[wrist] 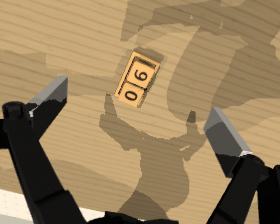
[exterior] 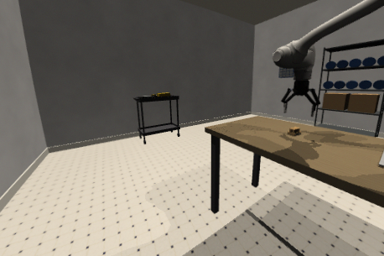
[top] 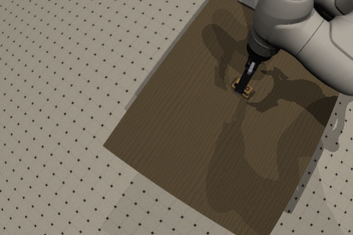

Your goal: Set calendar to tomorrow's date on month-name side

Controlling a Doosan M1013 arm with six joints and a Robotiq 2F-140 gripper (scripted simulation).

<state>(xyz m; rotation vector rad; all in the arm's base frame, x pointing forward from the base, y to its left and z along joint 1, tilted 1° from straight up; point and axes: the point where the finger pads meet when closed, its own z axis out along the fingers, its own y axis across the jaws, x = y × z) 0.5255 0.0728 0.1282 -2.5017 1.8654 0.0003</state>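
The wooden calendar tray is 20 mm to the left of my hand and 130 mm below it.
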